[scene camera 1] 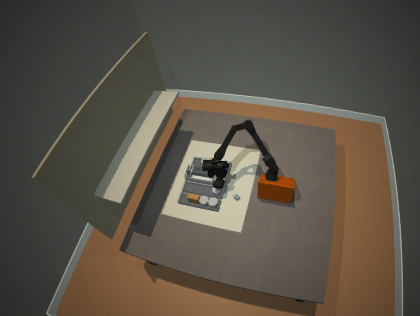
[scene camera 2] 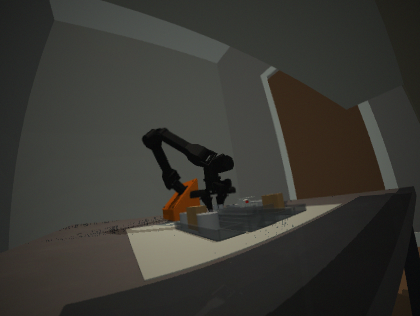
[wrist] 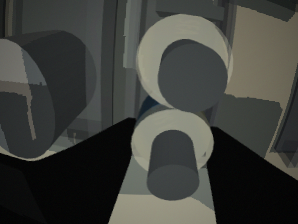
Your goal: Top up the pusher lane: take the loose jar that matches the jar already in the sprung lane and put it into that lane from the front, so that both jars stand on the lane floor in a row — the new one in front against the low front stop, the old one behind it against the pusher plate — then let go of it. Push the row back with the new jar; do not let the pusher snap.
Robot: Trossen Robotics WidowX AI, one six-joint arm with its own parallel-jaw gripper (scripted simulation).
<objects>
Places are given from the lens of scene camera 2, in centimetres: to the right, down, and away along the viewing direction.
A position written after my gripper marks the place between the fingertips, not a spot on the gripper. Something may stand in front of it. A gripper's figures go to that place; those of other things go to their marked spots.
my gripper (scene camera 2: 216, 214): 2, 22, 64
grey lane (scene camera 2: 256, 217): 12, 15, 40
</objects>
